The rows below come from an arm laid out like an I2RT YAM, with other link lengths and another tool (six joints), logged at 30 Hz.
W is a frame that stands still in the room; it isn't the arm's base.
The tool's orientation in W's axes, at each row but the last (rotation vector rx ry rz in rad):
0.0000 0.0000 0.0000
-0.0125 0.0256 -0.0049
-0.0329 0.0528 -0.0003
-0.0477 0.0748 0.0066
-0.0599 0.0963 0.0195
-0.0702 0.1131 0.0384
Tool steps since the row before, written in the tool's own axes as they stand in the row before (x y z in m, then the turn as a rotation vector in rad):
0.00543 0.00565 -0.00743 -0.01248 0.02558 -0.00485
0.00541 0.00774 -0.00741 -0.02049 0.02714 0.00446
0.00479 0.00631 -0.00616 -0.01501 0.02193 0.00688
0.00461 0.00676 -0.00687 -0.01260 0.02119 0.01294
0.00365 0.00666 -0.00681 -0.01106 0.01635 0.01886
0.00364 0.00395 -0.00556 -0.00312 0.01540 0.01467
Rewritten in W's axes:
0.00543 0.00565 -0.00743 -0.01248 0.02558 -0.00485
0.00525 0.00762 -0.00764 -0.02024 0.02730 0.00464
0.00445 0.00610 -0.00661 -0.01464 0.02216 0.00694
0.00403 0.00645 -0.00751 -0.01178 0.02172 0.01283
0.00283 0.00629 -0.00751 -0.00957 0.01728 0.01885
0.00283 0.00366 -0.00619 -0.00211 0.01630 0.01385

